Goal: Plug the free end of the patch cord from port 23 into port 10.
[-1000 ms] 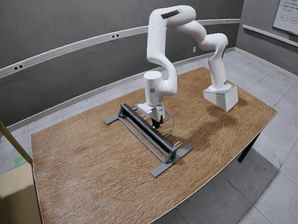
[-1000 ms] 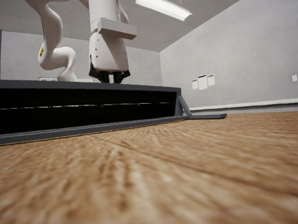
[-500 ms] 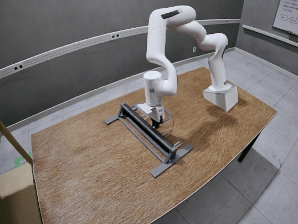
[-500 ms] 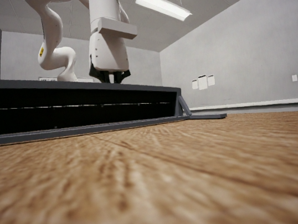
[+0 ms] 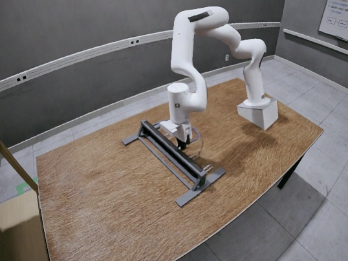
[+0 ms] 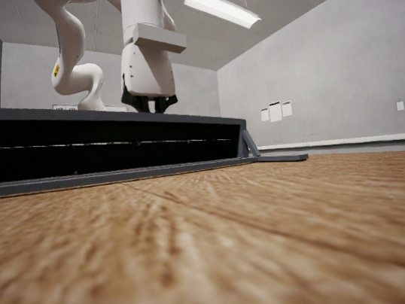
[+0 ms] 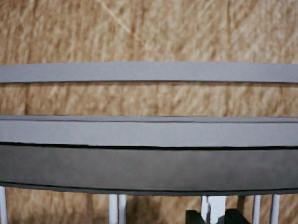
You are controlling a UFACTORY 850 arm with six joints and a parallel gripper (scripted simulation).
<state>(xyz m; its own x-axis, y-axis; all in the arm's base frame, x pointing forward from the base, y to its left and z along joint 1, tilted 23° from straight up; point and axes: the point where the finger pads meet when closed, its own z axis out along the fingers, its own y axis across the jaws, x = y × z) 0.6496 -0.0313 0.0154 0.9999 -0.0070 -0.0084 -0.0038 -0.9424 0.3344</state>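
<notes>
Right now my hand is 2 cm short of the plug and 1 cm above it.
</notes>
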